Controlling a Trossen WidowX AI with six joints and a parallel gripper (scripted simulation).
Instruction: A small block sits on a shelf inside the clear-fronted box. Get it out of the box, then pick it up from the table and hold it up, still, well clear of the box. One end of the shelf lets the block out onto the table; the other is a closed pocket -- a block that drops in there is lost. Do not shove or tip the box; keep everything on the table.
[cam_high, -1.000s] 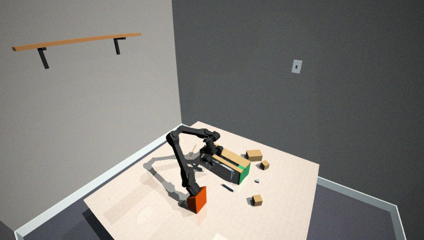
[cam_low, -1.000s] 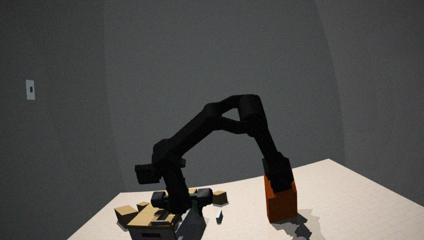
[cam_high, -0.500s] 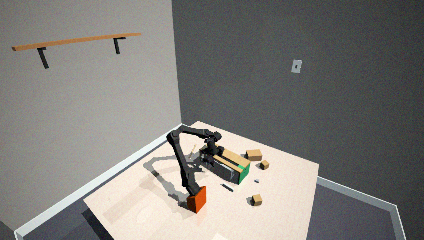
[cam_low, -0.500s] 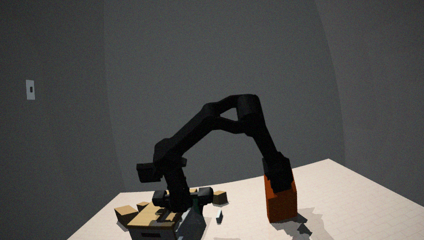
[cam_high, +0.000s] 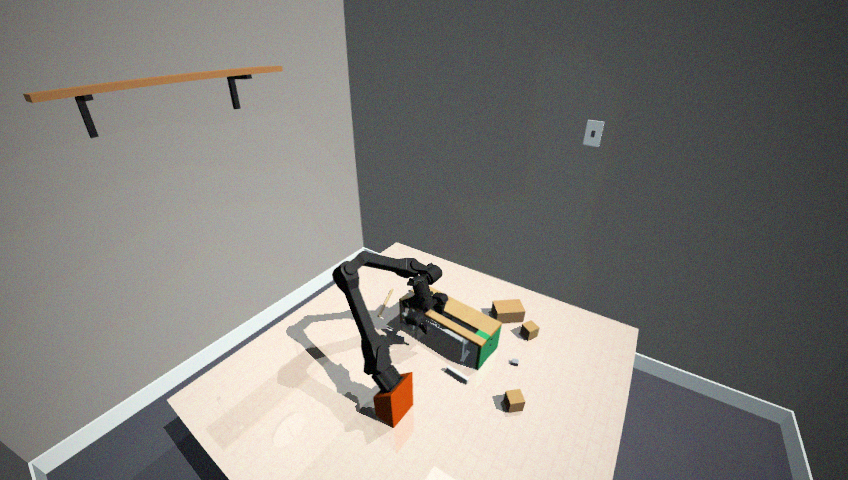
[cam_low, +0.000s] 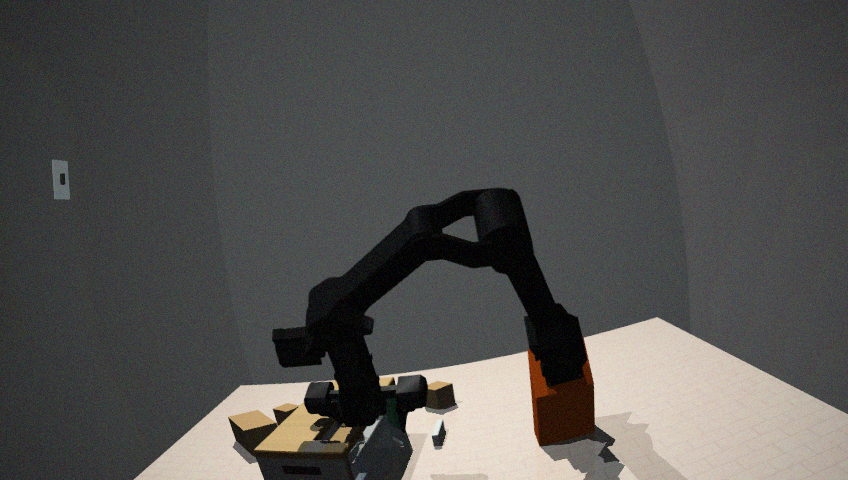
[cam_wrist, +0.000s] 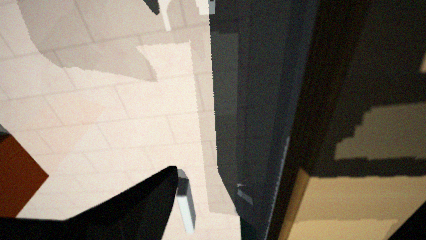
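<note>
My gripper tip is now 40 mm short of the clear-fronted box, 30 mm above it and 20 mm to the left of it. The rest, counted from my gripper tip: dark grey block (50 mm ahead, 30 mm to the right).
</note>
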